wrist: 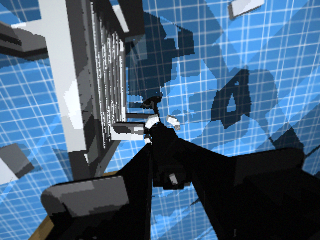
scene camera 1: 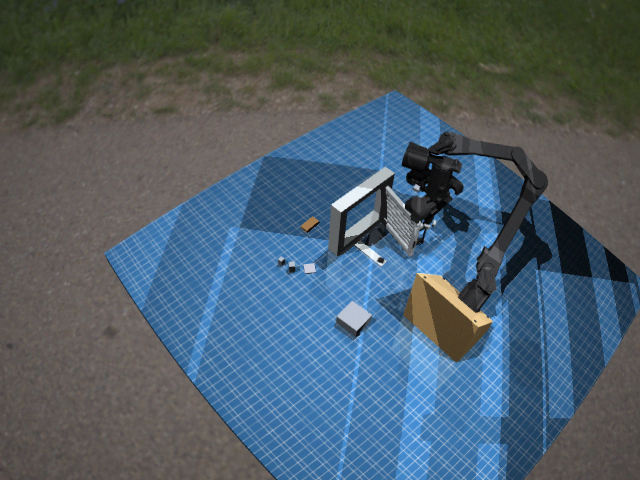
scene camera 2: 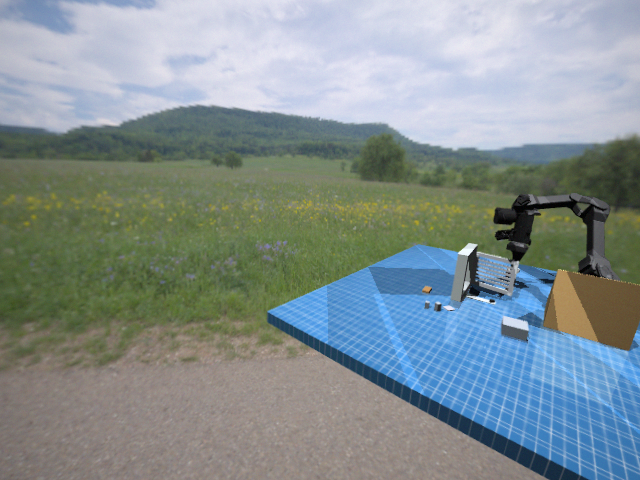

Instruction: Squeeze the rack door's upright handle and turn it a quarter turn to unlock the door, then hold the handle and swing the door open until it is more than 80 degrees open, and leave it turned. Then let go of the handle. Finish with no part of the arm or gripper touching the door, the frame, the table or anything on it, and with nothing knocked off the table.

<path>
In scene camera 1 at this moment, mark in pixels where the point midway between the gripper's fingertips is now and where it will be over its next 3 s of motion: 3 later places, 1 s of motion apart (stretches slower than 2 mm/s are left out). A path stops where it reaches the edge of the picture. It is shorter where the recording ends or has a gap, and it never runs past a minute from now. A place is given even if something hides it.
The gripper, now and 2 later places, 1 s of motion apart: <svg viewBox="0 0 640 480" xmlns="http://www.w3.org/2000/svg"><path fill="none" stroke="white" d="M429 216L434 209L436 198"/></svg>
</path>
